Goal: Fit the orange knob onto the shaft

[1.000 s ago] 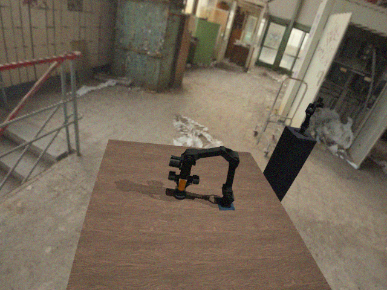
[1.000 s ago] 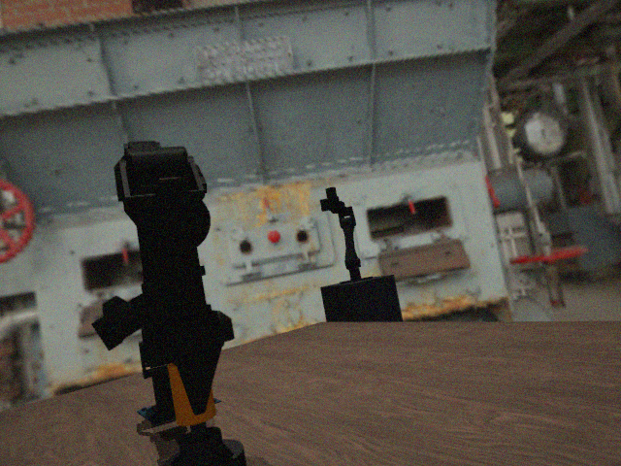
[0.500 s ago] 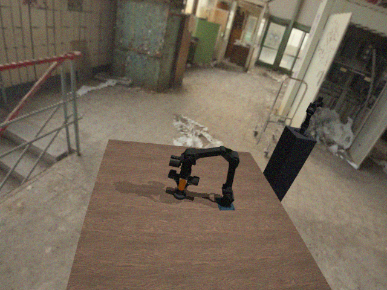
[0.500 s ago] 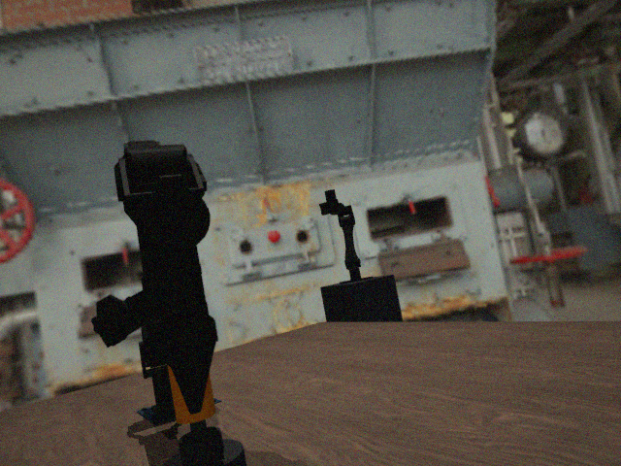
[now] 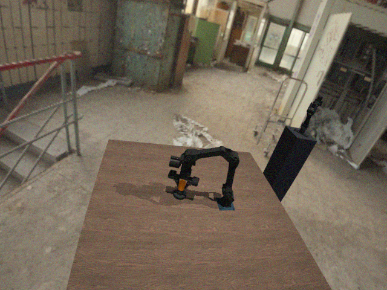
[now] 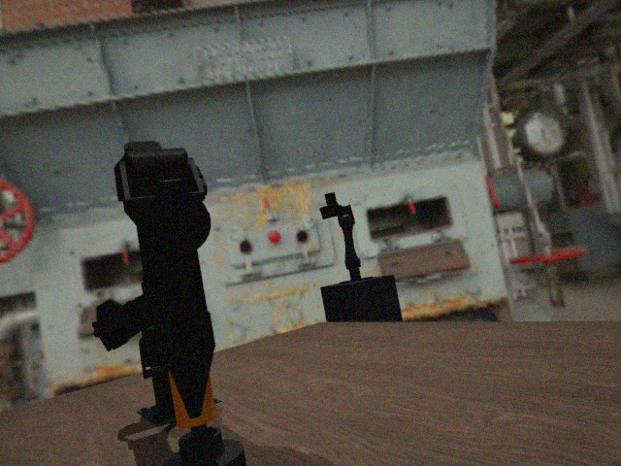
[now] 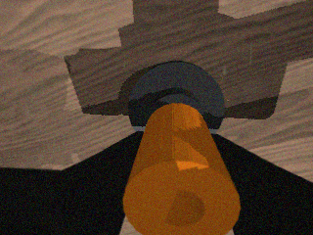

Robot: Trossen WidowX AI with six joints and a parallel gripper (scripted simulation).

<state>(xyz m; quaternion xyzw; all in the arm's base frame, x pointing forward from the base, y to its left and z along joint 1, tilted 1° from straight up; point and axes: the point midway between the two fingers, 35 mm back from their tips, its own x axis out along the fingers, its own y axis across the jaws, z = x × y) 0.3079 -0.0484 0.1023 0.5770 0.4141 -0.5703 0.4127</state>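
Right now my gripper tip is 40 mm above the dark round pedestal. The rest, counted from my gripper tip: orange knob (20 mm above).
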